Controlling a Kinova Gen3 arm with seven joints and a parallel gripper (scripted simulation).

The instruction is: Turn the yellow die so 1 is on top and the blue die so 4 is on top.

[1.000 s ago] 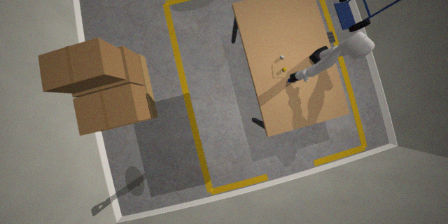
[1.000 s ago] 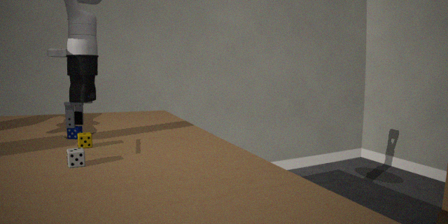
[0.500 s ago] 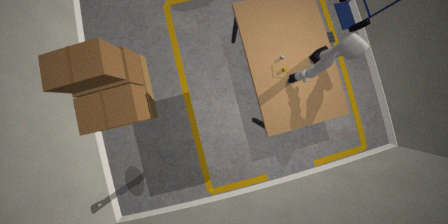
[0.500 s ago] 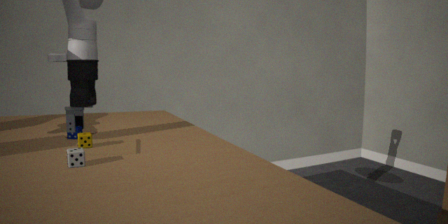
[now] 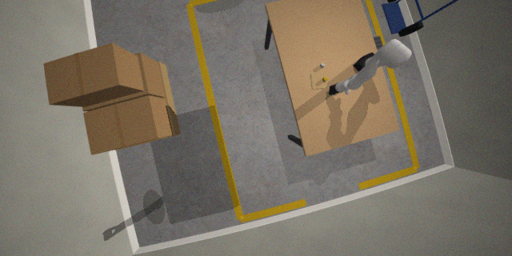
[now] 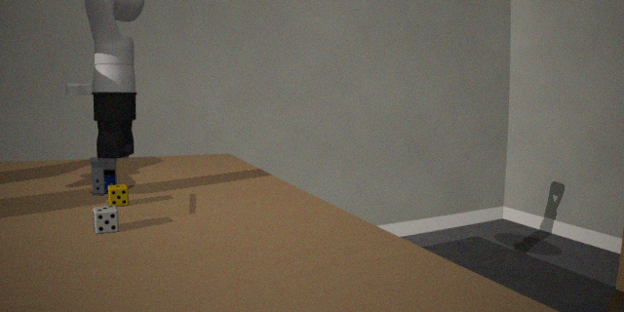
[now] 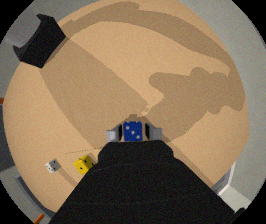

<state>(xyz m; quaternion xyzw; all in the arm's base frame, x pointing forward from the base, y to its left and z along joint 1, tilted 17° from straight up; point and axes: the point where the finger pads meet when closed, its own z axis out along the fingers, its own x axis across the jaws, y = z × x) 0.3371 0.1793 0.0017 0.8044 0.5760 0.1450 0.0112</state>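
Now: the blue die 10 mm below my hand. Round my hand: white die (30 mm ahead, 250 mm to the right, 10 mm below); then tan mat (80 mm ahead, 120 mm to the right, 20 mm below); then yellow die (40 mm ahead, 120 mm to the right).
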